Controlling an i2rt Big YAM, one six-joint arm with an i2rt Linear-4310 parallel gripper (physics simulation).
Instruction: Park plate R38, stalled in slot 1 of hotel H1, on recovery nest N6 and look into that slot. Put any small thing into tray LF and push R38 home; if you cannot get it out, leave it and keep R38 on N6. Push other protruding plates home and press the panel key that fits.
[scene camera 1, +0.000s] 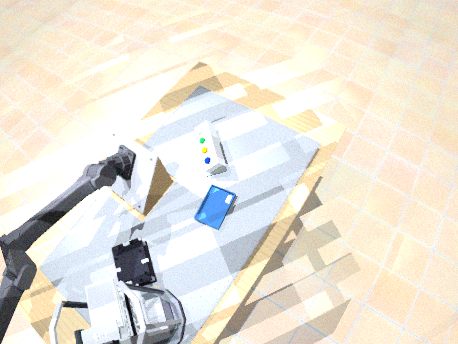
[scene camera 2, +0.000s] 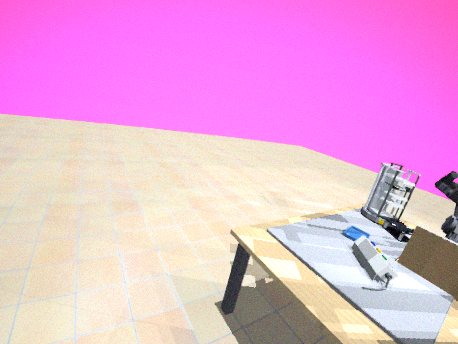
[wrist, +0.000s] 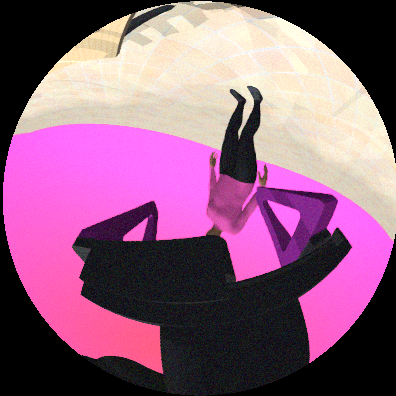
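Observation:
The hotel, a pale tower with shelves and a rail frame, stands at the near end of the table; its slots and plates are too small to read. A black square nest sits beside it, with no plate visible on it. The blue tray lies on the grey mat. The panel carries green, yellow and blue keys. My gripper is open and empty, its purple fingers wide apart, pointing away from the table. In scene camera 1 its fingers cannot be made out.
An upright board, white on one side and brown on the other, stands between the arm and the panel. A cable runs from the panel's end. A person in a pink top appears upside down beyond my fingers in the wrist view.

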